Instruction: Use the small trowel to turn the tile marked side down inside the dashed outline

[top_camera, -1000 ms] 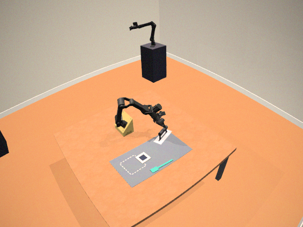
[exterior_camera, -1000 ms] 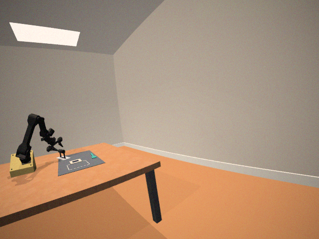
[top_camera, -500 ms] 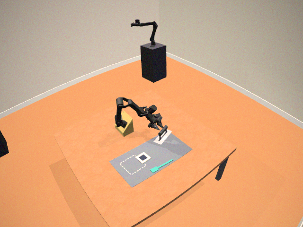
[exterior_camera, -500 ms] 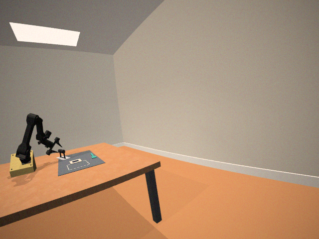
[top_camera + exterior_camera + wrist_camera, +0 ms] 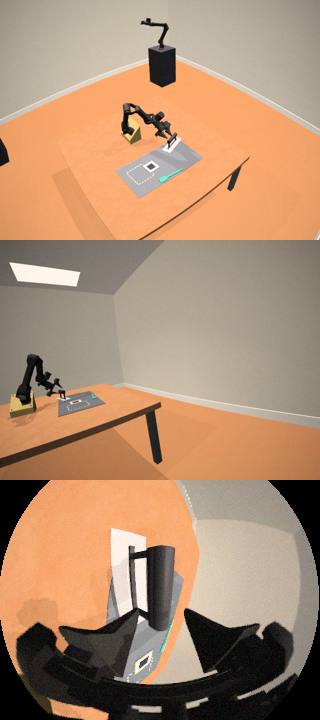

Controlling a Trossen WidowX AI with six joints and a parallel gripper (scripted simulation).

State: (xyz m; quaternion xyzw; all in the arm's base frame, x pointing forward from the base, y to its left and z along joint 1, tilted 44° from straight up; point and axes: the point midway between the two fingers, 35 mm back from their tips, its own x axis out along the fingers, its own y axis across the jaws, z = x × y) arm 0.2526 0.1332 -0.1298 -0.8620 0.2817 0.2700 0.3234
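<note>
My gripper tip is 220 mm to the left of the grey mat, 120 mm short of it and 110 mm above it. Round my gripper tip: teal trowel 260 mm ahead, 250 mm to the right, 80 mm below; then cream tile 280 mm to the right, 90 mm ahead, 80 mm below.
</note>
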